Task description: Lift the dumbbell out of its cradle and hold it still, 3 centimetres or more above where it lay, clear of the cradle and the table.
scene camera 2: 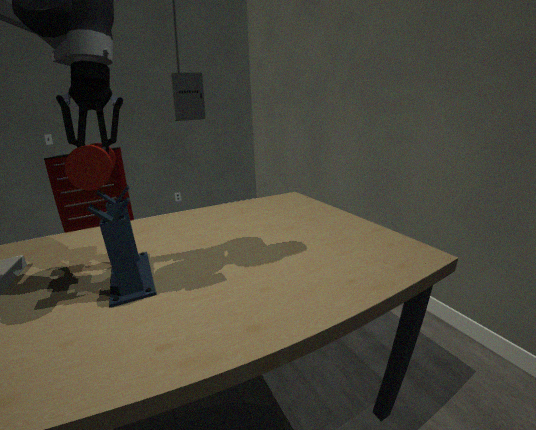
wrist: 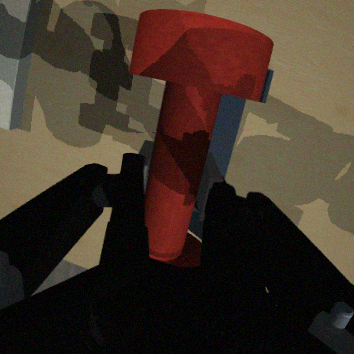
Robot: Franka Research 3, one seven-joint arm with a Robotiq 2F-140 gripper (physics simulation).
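Note:
A red dumbbell (scene camera 2: 88, 167) (wrist: 187, 120) is held by its handle between the fingers of my gripper (scene camera 2: 93, 145) (wrist: 174, 162), which is shut on it. In the scene view its round end weight faces the camera, above the prongs of the blue cradle (scene camera 2: 120, 250) (wrist: 229, 135). A small gap seems to show between the weight and the prongs. The cradle stands upright on the wooden table (scene camera 2: 280, 300) (wrist: 310, 60). In the wrist view one end weight is at the top, and the other is mostly hidden behind the black gripper body.
A pale grey block-like object (scene camera 2: 11, 272) (wrist: 10, 90) sits at the left of the table. A red drawer cabinet (scene camera 2: 75, 205) stands behind the table. A grey electrical box (scene camera 2: 188, 97) hangs on the back wall. Shadows of the arm and cradle fall across the table.

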